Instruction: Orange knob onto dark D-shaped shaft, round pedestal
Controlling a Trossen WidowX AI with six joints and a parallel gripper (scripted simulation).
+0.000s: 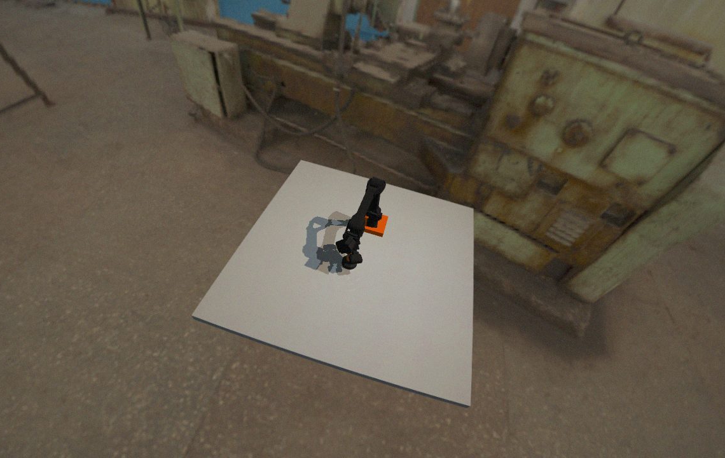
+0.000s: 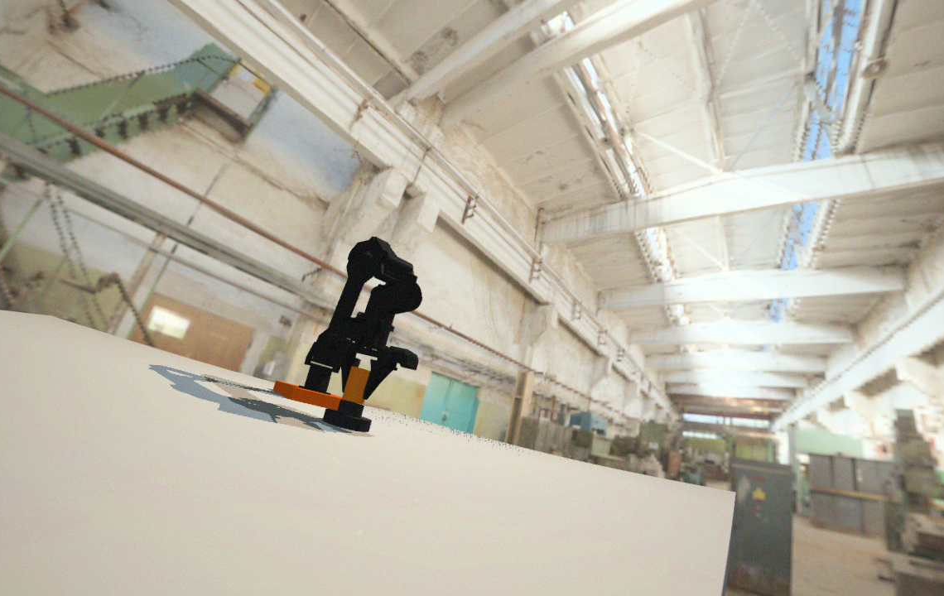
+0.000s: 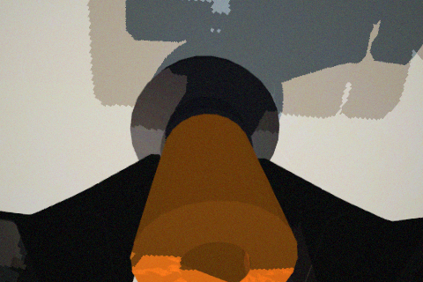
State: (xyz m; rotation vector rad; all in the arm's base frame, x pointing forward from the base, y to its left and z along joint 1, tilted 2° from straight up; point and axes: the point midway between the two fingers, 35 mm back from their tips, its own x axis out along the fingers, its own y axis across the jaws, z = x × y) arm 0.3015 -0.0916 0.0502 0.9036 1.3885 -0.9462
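The orange knob lies 2 cm above my gripper tip. Also, from my gripper tip: dark round pedestal: 2 cm below.
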